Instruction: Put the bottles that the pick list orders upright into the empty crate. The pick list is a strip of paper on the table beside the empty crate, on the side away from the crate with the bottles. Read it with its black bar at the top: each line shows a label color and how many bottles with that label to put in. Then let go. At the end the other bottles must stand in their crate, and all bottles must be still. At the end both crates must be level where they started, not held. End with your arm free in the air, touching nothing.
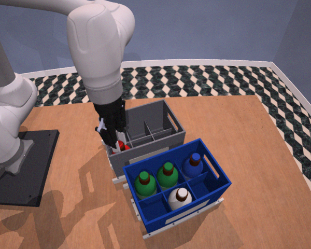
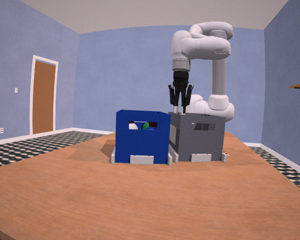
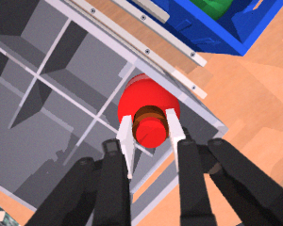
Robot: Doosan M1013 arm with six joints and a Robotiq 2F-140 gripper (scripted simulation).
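Right now the red bottle is 80 mm below my hand. The rest, counted from my hand: blue crate 200 mm ahead, 110 mm to the right, 90 mm below; green bottle 170 mm ahead, 70 mm to the right, 90 mm below; grey crate 60 mm ahead, 80 mm to the left, 90 mm below.
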